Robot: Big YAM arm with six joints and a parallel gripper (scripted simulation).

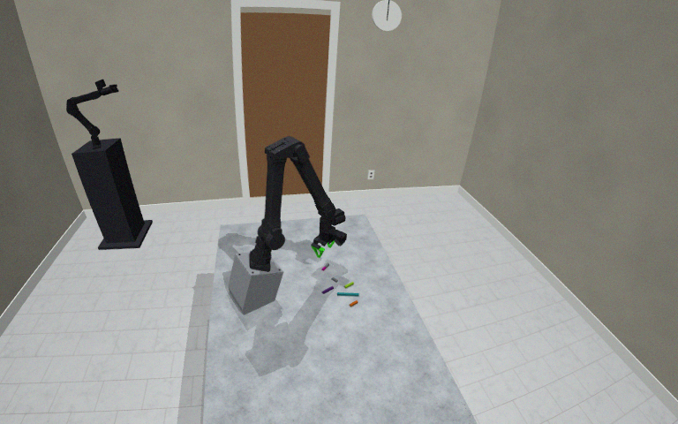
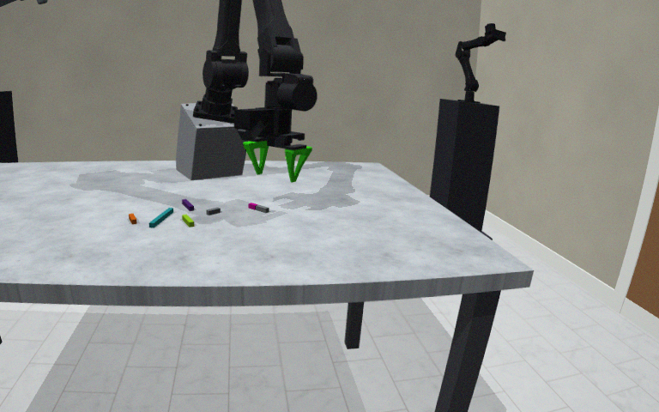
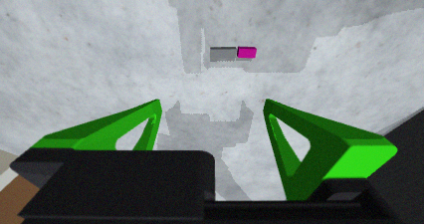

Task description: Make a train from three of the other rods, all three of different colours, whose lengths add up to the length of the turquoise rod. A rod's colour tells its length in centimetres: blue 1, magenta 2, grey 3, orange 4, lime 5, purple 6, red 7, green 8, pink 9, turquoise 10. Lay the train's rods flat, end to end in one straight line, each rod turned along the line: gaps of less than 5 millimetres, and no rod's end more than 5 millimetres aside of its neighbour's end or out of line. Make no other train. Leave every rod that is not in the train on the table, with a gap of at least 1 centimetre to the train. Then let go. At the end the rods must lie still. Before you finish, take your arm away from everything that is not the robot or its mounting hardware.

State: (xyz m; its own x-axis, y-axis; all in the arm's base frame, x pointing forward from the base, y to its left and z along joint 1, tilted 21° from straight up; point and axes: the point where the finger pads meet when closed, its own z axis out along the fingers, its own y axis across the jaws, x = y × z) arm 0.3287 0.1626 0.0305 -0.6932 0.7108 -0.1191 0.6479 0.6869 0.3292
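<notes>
My hand is 180 mm to the left of the lime rod, 90 mm short of it and 70 mm above it. The rest, counted from my hand: purple rod: 200 mm to the right, 70 mm below, 10 mm behind; then magenta rod: 70 mm below, 50 mm to the right, 10 mm behind; then turquoise rod: 240 mm to the right, 80 mm ahead, 70 mm below.
</notes>
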